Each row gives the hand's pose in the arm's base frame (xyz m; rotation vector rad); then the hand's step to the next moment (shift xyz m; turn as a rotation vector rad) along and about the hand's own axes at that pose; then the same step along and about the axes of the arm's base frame.
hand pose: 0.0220 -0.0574 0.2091 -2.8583 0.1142 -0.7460
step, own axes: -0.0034 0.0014 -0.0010 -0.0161 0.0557 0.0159
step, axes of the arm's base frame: -0.0035 -0.0011 -0.0010 -0.0077 -0.0501 -0.0323
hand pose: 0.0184 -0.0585 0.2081 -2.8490 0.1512 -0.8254
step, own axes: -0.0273 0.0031 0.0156 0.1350 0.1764 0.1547
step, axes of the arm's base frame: -0.0147 0.0030 -0.0278 0.1881 -0.1714 -0.0923
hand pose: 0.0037 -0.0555 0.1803 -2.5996 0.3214 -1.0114
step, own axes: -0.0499 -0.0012 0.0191 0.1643 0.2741 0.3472
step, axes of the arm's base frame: -0.0228 0.0215 -0.0433 0.3327 -0.2278 -0.2451
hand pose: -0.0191 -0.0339 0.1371 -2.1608 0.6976 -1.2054
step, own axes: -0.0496 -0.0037 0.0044 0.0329 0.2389 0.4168
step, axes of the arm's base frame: -0.0183 0.0370 -0.0281 0.3389 -0.0991 -0.3274
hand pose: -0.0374 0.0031 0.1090 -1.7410 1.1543 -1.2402
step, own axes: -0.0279 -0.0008 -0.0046 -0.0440 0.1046 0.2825
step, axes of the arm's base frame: -0.0082 0.0261 -0.0072 0.2352 0.0152 -0.1927
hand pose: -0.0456 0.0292 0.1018 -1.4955 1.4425 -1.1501
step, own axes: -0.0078 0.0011 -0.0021 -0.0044 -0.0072 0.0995
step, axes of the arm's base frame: -0.0020 0.0078 -0.0012 0.0966 -0.0019 -0.0252
